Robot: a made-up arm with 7 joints.
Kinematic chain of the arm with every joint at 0, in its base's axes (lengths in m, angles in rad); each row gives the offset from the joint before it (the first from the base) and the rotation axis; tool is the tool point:
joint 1: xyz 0 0 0.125 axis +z
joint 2: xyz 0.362 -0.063 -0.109 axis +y
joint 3: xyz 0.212 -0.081 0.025 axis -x
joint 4: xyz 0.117 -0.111 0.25 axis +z
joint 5: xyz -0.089 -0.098 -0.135 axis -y
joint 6: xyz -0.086 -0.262 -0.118 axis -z
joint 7: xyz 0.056 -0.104 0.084 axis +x
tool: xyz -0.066 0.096 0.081
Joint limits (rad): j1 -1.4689..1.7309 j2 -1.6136..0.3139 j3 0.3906..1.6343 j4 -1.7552..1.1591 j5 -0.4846..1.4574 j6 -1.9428..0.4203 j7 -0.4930..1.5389
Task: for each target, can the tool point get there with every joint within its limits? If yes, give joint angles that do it. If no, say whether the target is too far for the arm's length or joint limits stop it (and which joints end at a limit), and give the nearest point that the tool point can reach.
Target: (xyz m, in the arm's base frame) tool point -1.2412 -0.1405 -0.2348
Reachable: no: joint limits stop it (at a limit: joint 1, joint 2, joint 3, joint 7) | nearest point -0.6942 -0.1441 0.0564 | short by 0.620 m
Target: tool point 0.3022 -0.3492 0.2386
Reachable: yes | joints 0.3018 -0.7651 0.5983 -0.4470 1.2614 -1.5695 0.0115
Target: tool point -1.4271 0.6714 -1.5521
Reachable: no: too far | nearest point -0.4994 -0.0217 -0.1228 | short by 1.840 m
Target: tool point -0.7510 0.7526 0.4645
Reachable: no: joint limits stop it (at a limit: joint 1, joint 2, joint 3, joint 5, joint 6) | nearest point -0.2947 0.8393 0.5034 | short by 0.466 m
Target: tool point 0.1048 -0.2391 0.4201
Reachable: yes | joints -0.5451 -0.4185 1.3204 -0.3599 0.5291 -1.6038 -0.1764
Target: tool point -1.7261 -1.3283 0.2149
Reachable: no: too far | nearest point -0.6658 -0.9563 0.1592 | short by 1.125 m
